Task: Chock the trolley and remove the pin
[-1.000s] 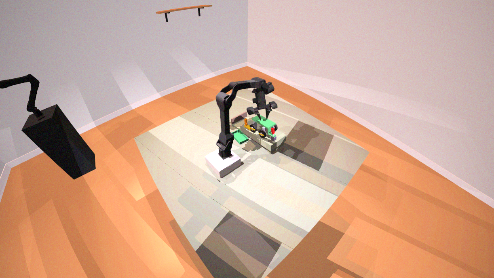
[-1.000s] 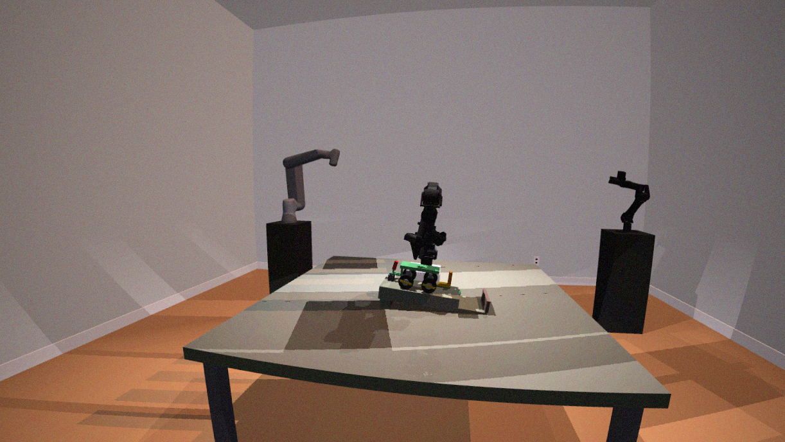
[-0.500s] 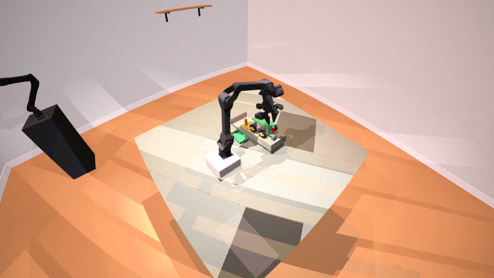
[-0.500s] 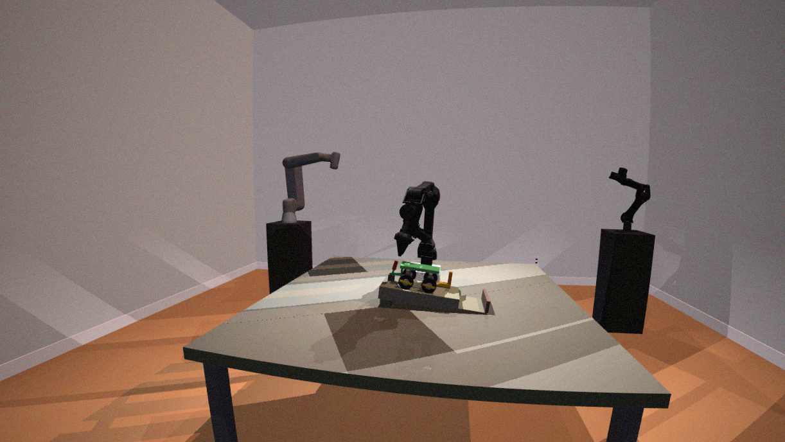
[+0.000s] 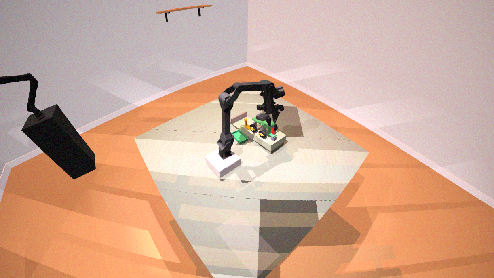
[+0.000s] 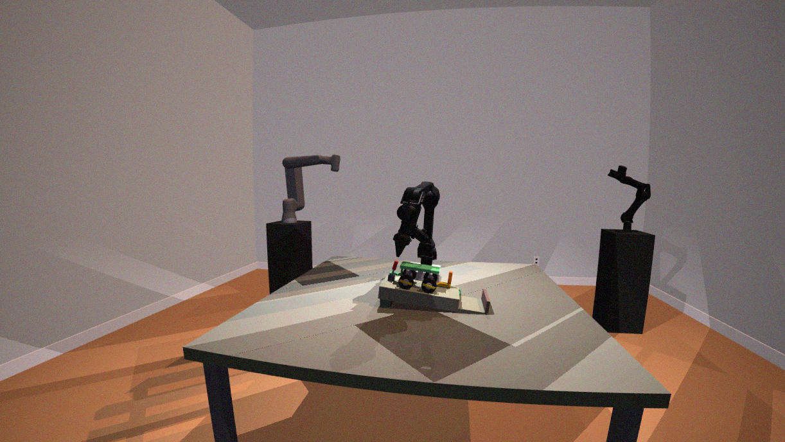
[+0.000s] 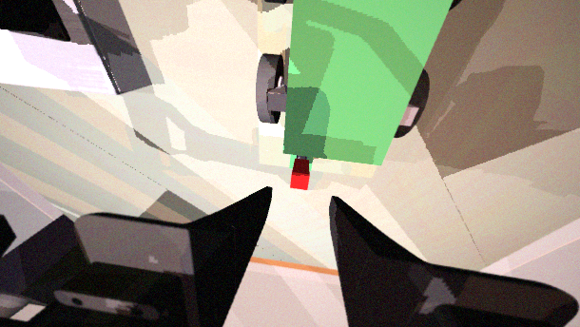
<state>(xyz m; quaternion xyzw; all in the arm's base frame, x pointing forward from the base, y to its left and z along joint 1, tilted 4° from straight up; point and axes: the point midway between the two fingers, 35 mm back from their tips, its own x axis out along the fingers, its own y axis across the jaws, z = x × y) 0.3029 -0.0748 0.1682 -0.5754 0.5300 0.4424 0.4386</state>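
My gripper tip is now 6 cm above the red-headed stop pin and 2 cm to the left of it. From my gripper tip the other things lie so: trolley: 9 cm to the left, 8 cm below, 1 cm ahead; then yellow chock: 18 cm to the left, 11 cm below, 4 cm behind; then beige ramp: 14 cm below, 9 cm to the left, 1 cm ahead.
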